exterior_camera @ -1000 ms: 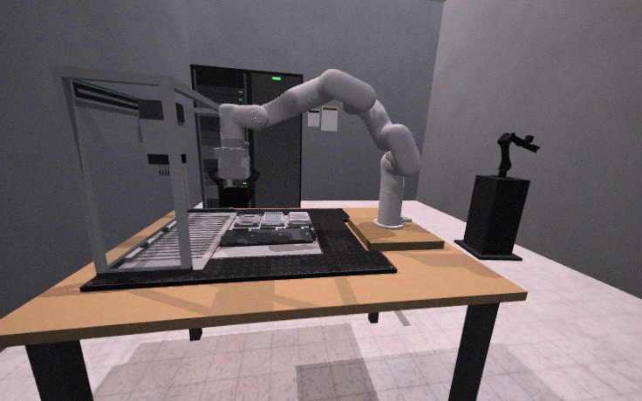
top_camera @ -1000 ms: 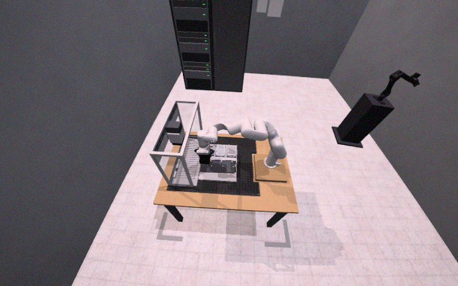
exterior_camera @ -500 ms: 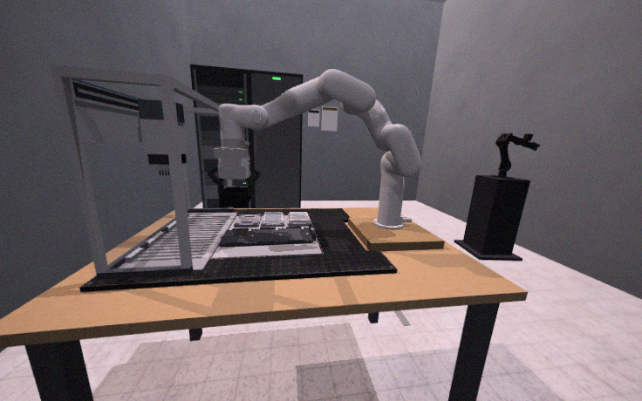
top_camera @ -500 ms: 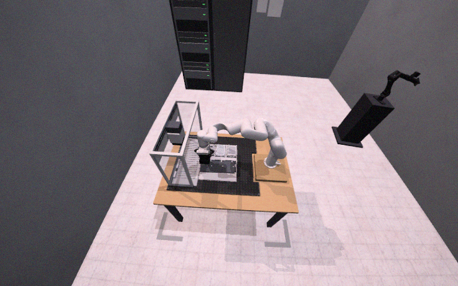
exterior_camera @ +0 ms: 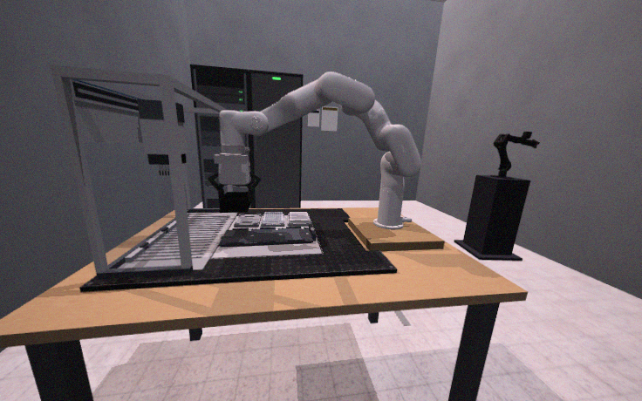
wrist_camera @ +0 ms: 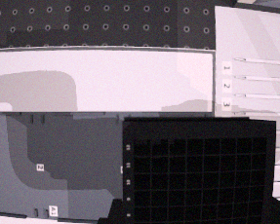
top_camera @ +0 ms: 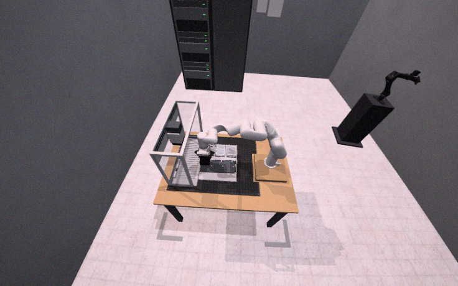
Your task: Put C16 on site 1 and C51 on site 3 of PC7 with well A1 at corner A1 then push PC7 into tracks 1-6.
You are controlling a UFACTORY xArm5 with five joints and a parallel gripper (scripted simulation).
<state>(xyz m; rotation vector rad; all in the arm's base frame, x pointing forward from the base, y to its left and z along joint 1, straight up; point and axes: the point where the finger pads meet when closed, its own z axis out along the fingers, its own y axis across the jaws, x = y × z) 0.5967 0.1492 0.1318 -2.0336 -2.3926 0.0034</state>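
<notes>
My hand is 140 mm above the grey plate carrier PC7, 110 mm past it and 20 mm to the left of it. Round my hand: post (230 mm to the left, 100 mm above, 60 mm ahead); then 96-well plate C15 (200 mm to the right, 140 mm below, 90 mm behind).
</notes>
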